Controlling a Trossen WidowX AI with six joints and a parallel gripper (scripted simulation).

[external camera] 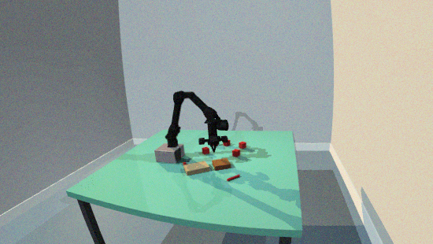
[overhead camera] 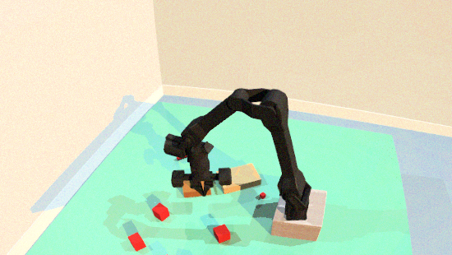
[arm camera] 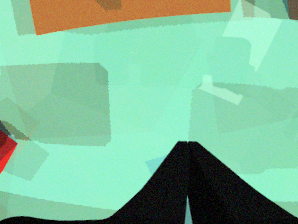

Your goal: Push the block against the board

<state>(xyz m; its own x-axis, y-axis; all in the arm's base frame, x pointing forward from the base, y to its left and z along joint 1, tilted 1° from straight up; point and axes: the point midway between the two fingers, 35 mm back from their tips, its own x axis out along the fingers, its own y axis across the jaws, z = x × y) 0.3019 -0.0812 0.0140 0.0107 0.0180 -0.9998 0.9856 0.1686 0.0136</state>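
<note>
Right now the orange square block is 5 cm ahead of my gripper tip, 9 cm to the right of it and 4 cm below it. Also, from my gripper tip: thin red stick 13 cm ahead, 26 cm to the right, 5 cm below; red cube 19 cm behind, 6 cm to the right, 5 cm below; pale tan board 10 cm behind, 14 cm to the right, 4 cm below.
</note>
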